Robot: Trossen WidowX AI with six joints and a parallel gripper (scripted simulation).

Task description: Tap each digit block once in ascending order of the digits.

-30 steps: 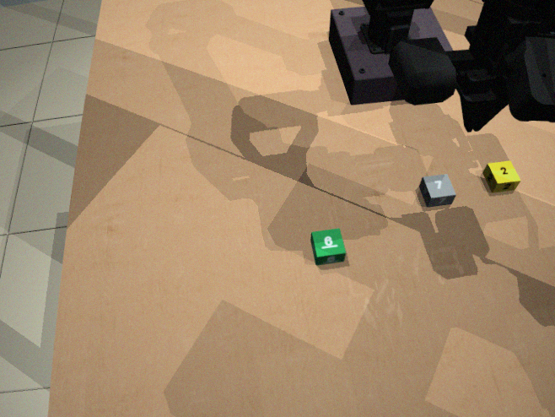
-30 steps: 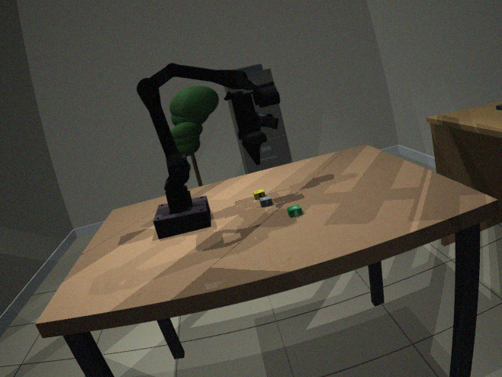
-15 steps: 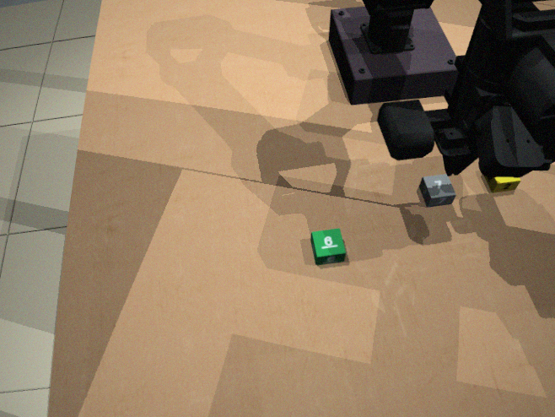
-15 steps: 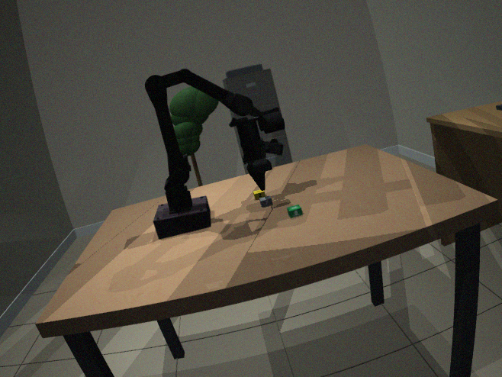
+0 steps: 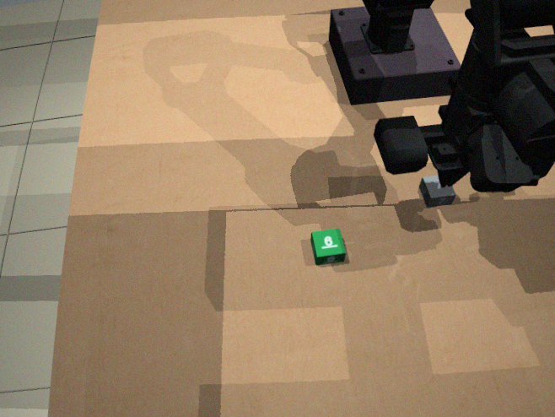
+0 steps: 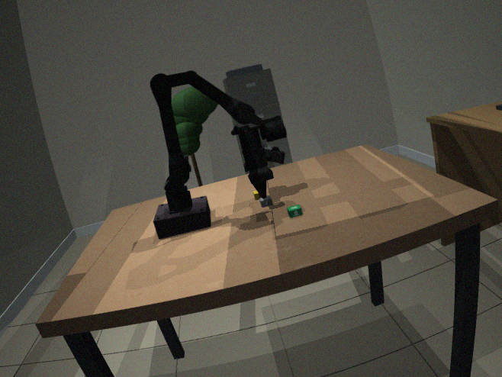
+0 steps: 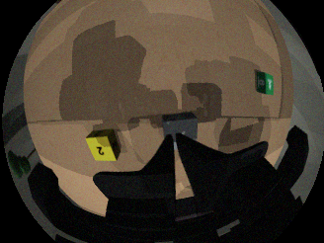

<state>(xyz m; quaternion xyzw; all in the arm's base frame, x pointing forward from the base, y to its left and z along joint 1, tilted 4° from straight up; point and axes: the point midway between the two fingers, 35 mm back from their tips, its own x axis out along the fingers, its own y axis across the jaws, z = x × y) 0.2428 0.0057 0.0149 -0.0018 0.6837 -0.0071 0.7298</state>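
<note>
Now: the grey block 10 mm to the right of my gripper tip and 10 mm below it. From my gripper tip the other things lie so: yellow block: 10 mm behind, 80 mm to the left, 10 mm below; green block: 60 mm ahead, 160 mm to the right, 10 mm below.
</note>
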